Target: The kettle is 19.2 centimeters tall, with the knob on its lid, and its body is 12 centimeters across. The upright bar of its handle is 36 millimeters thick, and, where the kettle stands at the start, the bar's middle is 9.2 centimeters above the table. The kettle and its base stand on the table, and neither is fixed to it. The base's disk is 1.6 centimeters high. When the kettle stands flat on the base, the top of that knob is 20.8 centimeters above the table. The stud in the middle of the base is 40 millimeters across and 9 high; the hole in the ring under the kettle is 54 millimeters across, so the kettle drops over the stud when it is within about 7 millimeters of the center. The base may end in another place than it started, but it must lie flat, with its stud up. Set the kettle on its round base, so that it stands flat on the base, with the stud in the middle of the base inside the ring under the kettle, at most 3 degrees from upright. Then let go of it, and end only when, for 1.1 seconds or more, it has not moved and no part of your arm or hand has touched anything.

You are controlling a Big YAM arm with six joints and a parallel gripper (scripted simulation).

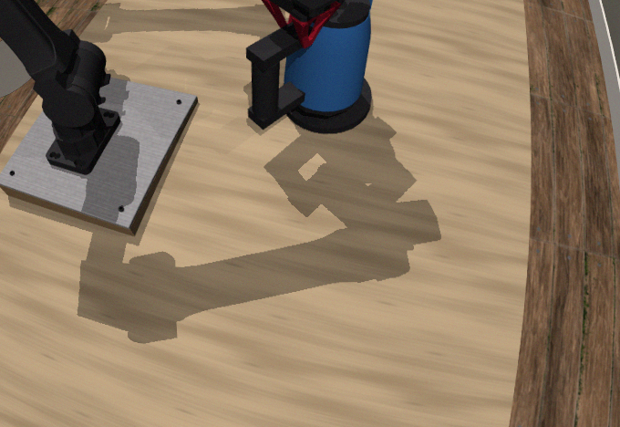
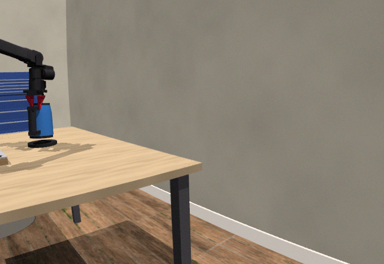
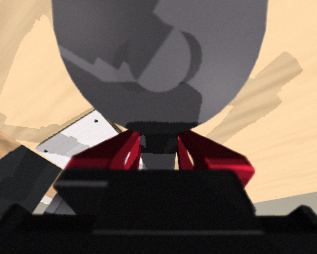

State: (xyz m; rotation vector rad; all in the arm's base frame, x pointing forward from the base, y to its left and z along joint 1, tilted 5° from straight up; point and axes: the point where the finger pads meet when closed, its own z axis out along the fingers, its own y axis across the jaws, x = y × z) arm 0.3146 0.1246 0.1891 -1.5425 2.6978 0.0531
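The blue kettle is 6 cm below my hand, 3 cm to the left of it and 1 cm ahead of it. From my hand the other things lie so: black round base (18 cm below, 7 cm to the left, 3 cm ahead).
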